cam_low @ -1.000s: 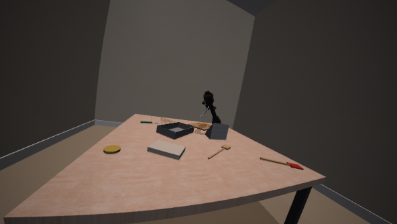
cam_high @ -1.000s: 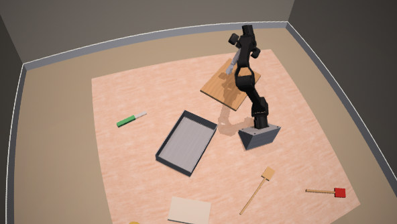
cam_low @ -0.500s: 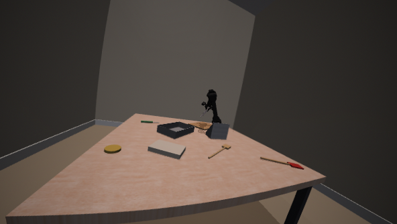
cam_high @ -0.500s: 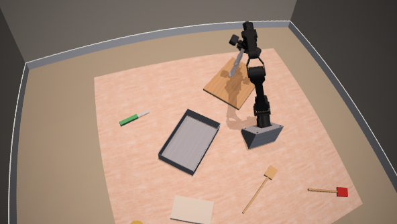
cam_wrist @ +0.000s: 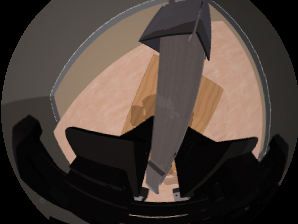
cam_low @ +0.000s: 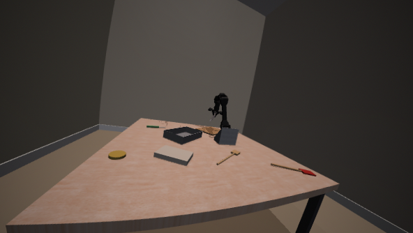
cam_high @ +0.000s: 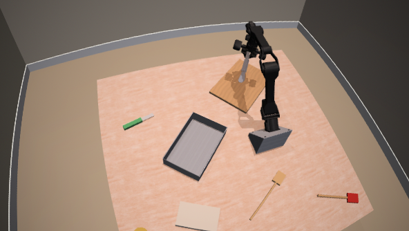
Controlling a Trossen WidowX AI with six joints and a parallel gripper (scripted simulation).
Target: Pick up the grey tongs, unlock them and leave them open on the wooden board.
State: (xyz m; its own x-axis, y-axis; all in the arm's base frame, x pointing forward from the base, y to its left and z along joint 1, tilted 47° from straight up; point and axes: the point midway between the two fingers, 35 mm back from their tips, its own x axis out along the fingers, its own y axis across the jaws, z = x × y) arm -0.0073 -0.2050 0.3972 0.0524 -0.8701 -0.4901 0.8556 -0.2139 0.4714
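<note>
Right now my gripper tip is 2 cm short of the wooden board, 6 cm to the right of it and 16 cm above it. Round my gripper tip: pale block (47 cm ahead, 77 cm to the left, 15 cm below); then green-handled knife (63 cm ahead, 20 cm to the left, 16 cm below); then dark roasting tin (39 cm ahead, 41 cm to the left, 14 cm below).
</note>
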